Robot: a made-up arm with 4 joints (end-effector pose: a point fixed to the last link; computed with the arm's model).
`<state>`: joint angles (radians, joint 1 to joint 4).
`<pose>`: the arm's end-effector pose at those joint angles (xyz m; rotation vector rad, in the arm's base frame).
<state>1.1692 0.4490 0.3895 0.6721</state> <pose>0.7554 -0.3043 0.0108 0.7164 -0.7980 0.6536</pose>
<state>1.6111 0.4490 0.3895 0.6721</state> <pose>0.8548 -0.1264 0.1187 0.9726 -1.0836 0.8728</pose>
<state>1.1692 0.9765 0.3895 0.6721</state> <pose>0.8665 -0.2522 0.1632 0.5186 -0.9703 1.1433</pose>
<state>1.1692 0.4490 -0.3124 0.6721</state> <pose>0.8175 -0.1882 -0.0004 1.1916 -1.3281 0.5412</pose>
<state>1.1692 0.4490 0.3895 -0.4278</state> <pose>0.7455 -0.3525 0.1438 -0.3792 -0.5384 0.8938</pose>
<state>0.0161 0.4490 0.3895 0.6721</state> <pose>0.3018 -0.6375 0.1216 0.0494 -0.0547 0.0770</pose>
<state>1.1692 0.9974 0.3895 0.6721</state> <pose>0.8692 -0.2489 0.1698 0.5098 -0.9765 1.1626</pose>
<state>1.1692 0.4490 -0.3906 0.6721</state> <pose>0.8241 -0.1755 0.0041 1.2442 -1.3868 0.5240</pose>
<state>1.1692 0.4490 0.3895 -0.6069</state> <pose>0.7413 -0.3457 0.1667 -0.5573 -0.4833 0.9163</pose>
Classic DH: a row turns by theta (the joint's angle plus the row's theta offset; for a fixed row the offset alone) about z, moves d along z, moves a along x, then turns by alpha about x. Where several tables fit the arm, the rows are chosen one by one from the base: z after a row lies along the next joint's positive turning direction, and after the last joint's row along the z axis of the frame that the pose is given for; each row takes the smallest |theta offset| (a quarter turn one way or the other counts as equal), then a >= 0, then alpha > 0; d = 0 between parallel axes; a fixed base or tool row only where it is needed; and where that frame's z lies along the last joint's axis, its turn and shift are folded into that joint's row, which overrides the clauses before.
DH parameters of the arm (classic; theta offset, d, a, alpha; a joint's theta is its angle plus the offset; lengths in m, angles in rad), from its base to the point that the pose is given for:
base (fixed): 0.7484 0.1536 0.1655 1.044
joint 1: 0 0.5268 -0.0757 -1.044
joint 2: -0.7484 -0.2646 -0.0411 -1.5708
joint 3: -1.1586 -0.2769 -0.0642 -2.4763
joint 4: -1.4944 -0.0544 -0.1357 -2.0401
tool (fixed): -0.85 0.0016 0 0

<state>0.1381 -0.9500 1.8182 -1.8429</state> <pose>0.2522 -0.4036 0.0886 0.4422 2.0579 1.8276</pose>
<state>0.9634 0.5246 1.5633 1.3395</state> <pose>0.6191 -0.4347 0.1274 0.3198 -0.0472 0.3024</pose>
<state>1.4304 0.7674 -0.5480 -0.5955</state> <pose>0.8677 -0.1649 0.2324 0.1080 -1.6216 0.7855</pose>
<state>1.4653 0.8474 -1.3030 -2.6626</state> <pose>0.6731 -0.1002 0.3501 -1.0858 -1.0098 -0.0932</pose>
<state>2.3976 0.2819 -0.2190 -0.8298</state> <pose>0.7976 0.0317 0.4339 0.3865 -1.7875 0.7033</pose>
